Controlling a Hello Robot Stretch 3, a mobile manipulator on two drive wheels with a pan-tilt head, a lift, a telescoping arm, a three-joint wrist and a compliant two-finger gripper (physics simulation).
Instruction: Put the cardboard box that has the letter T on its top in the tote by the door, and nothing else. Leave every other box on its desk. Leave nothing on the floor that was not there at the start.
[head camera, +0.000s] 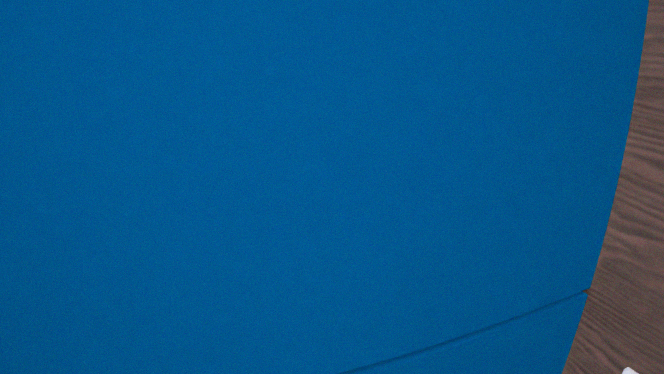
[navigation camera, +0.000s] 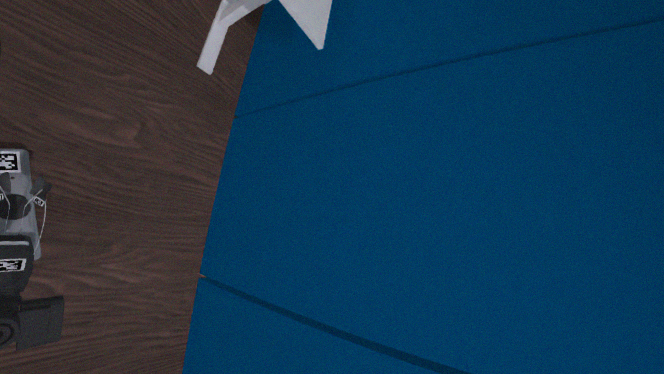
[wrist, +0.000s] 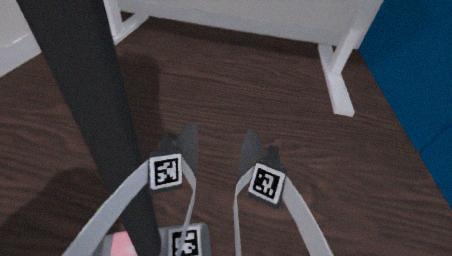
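Pixels of known places: gripper, fingertip midpoint: (navigation camera: 24, 175); robot's base at its link origin: (navigation camera: 12, 204).
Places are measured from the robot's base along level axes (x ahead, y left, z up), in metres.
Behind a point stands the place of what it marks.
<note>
My gripper (wrist: 219, 144) @(x 0.031, y 0.079, z 0.499 m) appears in the wrist view, open and empty, its two dark fingertips apart above the brown wood floor. A dark mast (wrist: 87, 105) of my own body crosses the left of the wrist view. The head view is almost filled by a blue panel (head camera: 301, 185) @(x 0.769, y 0.007, z 0.996 m).
The blue panel stands close at my side, with seams across it (navigation camera: 396, 201) @(x 0.750, y -0.051, z 1.031 m), and shows at the right edge of the wrist view (wrist: 411, 63). A white desk frame with a leg (wrist: 338, 81) stands ahead on the floor. White frame parts (navigation camera: 215, 44) @(x 0.782, y 0.814, z 0.025 m) show in the navigation view.
</note>
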